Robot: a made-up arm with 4 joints. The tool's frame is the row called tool.
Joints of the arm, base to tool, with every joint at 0 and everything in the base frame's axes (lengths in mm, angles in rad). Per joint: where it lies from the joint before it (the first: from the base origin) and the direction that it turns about. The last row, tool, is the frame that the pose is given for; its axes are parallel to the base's.
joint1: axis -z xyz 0 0 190
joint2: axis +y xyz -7 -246 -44
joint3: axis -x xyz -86 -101 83
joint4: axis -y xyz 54 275 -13
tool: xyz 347 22 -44
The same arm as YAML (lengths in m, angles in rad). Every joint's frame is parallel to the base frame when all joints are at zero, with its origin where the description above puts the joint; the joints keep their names.
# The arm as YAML. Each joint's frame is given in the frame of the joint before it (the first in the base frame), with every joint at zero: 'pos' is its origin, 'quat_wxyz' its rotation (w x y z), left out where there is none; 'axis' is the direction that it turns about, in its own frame. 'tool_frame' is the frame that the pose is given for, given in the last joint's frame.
length_unit: m
angle_unit: rad
joints:
  - joint: joint1
    pos: [0.0, 0.0, 0.19]
    axis: [0.0, 0.0, -1.0]
  - joint: joint2
    pos: [-0.007, -0.246, -0.044]
    axis: [0.0, 1.0, 0.0]
  - joint: joint3
    pos: [-0.086, -0.101, 0.083]
    axis: [-1.0, 0.0, 0.0]
  - joint: joint4
    pos: [0.054, 0.275, -0.013]
    axis: [0.0, -1.0, 0.0]
tool_frame:
  pos: [0.347, 0.022, -0.044]

